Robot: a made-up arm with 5 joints. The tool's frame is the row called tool. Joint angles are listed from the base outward. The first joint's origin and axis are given. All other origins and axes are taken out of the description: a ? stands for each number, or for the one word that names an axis. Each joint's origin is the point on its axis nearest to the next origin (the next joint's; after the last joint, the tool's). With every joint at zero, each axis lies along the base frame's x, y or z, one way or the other. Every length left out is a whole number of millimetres.
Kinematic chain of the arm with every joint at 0, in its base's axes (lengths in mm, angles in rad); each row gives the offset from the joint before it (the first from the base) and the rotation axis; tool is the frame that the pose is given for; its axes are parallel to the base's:
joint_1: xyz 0 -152 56 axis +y
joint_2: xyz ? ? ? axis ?
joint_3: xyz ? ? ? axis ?
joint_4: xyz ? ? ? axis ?
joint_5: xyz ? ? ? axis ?
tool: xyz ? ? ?
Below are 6 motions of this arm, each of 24 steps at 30 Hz.
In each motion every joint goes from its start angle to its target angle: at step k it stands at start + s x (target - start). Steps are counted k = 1, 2, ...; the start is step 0. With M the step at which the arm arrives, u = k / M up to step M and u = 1 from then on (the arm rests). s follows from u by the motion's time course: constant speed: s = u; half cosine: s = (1 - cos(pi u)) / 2; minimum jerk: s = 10 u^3 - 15 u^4 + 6 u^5.
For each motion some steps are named. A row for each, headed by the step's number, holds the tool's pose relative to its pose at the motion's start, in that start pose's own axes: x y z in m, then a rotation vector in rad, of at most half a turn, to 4 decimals.
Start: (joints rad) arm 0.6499 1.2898 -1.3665 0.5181 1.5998
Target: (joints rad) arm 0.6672 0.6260 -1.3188 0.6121 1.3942
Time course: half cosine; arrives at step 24
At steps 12, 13, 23, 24:
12: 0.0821 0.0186 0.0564 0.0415 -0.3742 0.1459
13: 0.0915 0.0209 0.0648 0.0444 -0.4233 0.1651
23: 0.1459 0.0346 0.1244 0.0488 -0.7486 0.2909
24: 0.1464 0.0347 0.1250 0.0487 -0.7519 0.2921

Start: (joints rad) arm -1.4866 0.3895 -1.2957 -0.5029 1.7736
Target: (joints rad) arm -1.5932 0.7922 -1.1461 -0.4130 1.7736
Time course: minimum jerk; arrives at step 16
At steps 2, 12, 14, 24:
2: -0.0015 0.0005 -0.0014 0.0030 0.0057 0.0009
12: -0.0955 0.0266 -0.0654 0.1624 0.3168 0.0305
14: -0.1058 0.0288 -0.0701 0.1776 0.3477 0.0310
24: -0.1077 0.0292 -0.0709 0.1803 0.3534 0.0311

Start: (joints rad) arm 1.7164 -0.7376 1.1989 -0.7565 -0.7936
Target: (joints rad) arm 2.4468 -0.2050 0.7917 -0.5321 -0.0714
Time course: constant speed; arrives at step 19
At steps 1, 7, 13, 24:
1: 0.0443 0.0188 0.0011 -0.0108 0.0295 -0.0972
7: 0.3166 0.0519 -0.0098 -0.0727 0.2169 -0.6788
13: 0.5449 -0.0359 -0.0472 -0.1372 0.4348 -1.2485
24: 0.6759 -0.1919 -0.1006 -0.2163 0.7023 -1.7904

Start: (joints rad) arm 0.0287 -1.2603 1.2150 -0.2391 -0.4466
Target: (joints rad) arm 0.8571 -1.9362 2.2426 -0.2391 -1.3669
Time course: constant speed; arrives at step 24
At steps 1, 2, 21, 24:
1: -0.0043 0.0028 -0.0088 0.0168 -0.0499 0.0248
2: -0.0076 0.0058 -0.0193 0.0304 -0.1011 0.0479
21: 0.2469 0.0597 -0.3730 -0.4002 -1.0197 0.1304
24: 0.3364 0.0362 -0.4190 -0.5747 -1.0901 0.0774

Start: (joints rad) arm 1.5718 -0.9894 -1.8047 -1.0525 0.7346
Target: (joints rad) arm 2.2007 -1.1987 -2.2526 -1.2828 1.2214
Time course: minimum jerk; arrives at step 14
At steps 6, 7, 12, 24:
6: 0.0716 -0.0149 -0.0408 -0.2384 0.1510 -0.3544
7: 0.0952 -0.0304 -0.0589 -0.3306 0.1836 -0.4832
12: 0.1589 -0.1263 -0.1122 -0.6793 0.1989 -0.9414
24: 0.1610 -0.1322 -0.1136 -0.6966 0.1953 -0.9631

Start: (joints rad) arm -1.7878 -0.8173 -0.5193 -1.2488 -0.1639
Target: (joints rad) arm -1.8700 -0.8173 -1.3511 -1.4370 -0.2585
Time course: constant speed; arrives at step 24
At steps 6, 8, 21, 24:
6: 0.0548 0.0399 0.0248 0.0427 0.0418 -0.1643
8: 0.0753 0.0511 0.0324 0.0569 0.0530 -0.2197
21: 0.2298 0.0906 0.0741 0.1458 0.0927 -0.5867
24: 0.2686 0.0906 0.0819 0.1647 0.0939 -0.6728

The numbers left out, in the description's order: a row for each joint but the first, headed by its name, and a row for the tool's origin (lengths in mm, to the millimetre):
joint_2: xyz -37 0 -124, axis -z
joint_3: xyz -187 -197 0, axis -y
joint_4: xyz -180 0 4, axis -x
joint_5: xyz 0 -56 -135, axis -z
tool: xyz -26 356 0

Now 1 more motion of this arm.
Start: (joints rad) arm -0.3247 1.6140 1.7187 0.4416 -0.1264
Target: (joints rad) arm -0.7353 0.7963 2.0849 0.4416 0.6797
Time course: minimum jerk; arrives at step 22
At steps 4, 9, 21, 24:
4: 0.0179 0.0098 0.0012 0.0328 -0.0078 -0.0646
9: 0.1360 0.0404 0.0148 0.2403 -0.0381 -0.4966
21: 0.3100 -0.0842 0.0014 0.7186 0.0114 -1.5617
24: 0.3100 -0.0844 0.0013 0.7192 0.0115 -1.5631

